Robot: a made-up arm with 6 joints. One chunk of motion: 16 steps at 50 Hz.
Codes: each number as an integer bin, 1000 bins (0 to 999) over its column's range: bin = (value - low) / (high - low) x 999, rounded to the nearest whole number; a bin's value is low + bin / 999 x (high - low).
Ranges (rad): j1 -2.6..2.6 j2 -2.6..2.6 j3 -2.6..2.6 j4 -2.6..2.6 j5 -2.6..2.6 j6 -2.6..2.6
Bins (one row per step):
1: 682 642 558 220 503 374
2: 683 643 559 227 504 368
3: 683 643 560 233 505 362
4: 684 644 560 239 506 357
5: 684 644 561 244 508 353
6: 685 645 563 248 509 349
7: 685 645 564 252 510 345
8: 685 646 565 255 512 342
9: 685 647 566 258 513 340
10: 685 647 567 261 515 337
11: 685 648 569 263 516 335
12: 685 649 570 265 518 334
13: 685 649 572 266 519 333
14: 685 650 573 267 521 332
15: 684 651 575 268 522 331
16: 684 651 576 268 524 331
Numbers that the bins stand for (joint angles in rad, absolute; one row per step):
1: 0.9499 0.7417 0.3045 -1.4549 0.0182 -0.6533
2: 0.9552 0.7469 0.3097 -1.4184 0.0234 -0.6845
3: 0.9552 0.7469 0.3149 -1.3872 0.0286 -0.7157
4: 0.9604 0.7522 0.3149 -1.3560 0.0338 -0.7417
5: 0.9604 0.7522 0.3201 -1.3299 0.0442 -0.7626
6: 0.9656 0.7574 0.3305 -1.3091 0.0494 -0.7834
7: 0.9656 0.7574 0.3357 -1.2883 0.0547 -0.8042
8: 0.9656 0.7626 0.3409 -1.2727 0.0651 -0.8198
9: 0.9656 0.7678 0.3461 -1.2571 0.0703 -0.8302
10: 0.9656 0.7678 0.3514 -1.2414 0.0807 -0.8458
11: 0.9656 0.7730 0.3618 -1.2310 0.0859 -0.8563
12: 0.9656 0.7782 0.3670 -1.2206 0.0963 -0.8615
13: 0.9656 0.7782 0.3774 -1.2154 0.1015 -0.8667
14: 0.9656 0.7834 0.3826 -1.2102 0.1119 -0.8719
15: 0.9604 0.7886 0.3930 -1.2050 0.1171 -0.8771
16: 0.9604 0.7886 0.3982 -1.2050 0.1275 -0.8771

